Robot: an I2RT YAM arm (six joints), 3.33 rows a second.
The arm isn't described. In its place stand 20 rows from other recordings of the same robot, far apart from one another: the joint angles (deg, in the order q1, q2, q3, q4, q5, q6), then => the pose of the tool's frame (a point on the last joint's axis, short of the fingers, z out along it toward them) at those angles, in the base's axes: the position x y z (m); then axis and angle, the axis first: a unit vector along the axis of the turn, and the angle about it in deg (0 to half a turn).
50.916 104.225 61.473 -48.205 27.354 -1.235 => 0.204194 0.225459 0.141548 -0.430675 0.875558 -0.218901 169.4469
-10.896 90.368 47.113 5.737 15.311 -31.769 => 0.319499 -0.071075 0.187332 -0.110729 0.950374 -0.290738 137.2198
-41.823 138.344 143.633 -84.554 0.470 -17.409 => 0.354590 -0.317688 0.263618 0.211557 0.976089 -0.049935 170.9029
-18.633 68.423 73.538 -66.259 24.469 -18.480 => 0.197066 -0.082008 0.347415 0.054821 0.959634 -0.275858 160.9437
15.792 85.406 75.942 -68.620 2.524 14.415 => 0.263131 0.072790 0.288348 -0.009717 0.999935 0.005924 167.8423
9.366 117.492 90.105 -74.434 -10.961 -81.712 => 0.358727 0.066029 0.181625 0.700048 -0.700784 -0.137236 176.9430
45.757 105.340 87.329 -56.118 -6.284 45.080 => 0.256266 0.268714 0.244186 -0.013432 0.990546 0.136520 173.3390
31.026 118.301 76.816 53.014 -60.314 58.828 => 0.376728 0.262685 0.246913 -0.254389 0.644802 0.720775 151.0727
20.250 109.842 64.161 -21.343 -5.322 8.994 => 0.342637 0.129925 0.127696 -0.106970 0.989633 0.095829 159.1417
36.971 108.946 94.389 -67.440 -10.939 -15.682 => 0.294021 0.229783 0.251802 -0.446927 0.888219 0.106415 174.1870
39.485 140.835 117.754 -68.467 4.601 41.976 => 0.365051 0.297065 0.129936 0.021177 0.999006 -0.039227 178.1709
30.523 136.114 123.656 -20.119 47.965 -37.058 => 0.482809 0.253963 0.249569 -0.311934 0.852581 -0.419289 130.5966
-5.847 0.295 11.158 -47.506 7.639 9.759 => 0.072128 -0.012143 0.154735 0.168701 0.984424 -0.049484 126.5438
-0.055 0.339 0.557 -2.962 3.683 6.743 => 0.110171 -0.002392 0.170752 0.089815 0.995681 0.023488 92.7715
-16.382 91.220 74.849 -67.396 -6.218 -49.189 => 0.278811 -0.077944 0.257211 -0.285198 0.958332 0.016178 171.4017
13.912 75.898 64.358 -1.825 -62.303 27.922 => 0.279564 0.101721 0.358390 -0.252496 0.753419 0.607129 138.9344
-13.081 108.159 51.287 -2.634 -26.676 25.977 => 0.334904 -0.061409 0.100793 0.263663 0.929820 0.256742 153.4915
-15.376 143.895 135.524 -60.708 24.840 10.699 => 0.499717 -0.152930 0.193463 0.258386 0.940251 -0.221732 160.5952
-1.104 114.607 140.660 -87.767 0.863 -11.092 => 0.375534 -0.007773 0.418524 -0.085111 0.995783 -0.034236 151.9698
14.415 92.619 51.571 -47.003 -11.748 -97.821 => 0.249948 0.071730 0.152795 -0.829385 0.554842 0.065355 170.7417
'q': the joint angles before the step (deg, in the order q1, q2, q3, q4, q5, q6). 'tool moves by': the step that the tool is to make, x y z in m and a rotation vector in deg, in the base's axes. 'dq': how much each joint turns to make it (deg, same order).
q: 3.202, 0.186, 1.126, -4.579, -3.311, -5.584
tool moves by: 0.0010, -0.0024, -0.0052, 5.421, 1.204, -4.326
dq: -0.007, -0.035, -0.873, 0.073, 3.928, 5.770
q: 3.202, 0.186, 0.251, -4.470, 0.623, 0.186
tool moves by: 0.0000, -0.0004, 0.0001, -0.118, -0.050, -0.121
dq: -0.244, -0.021, 0.005, 0.019, -0.114, -0.130
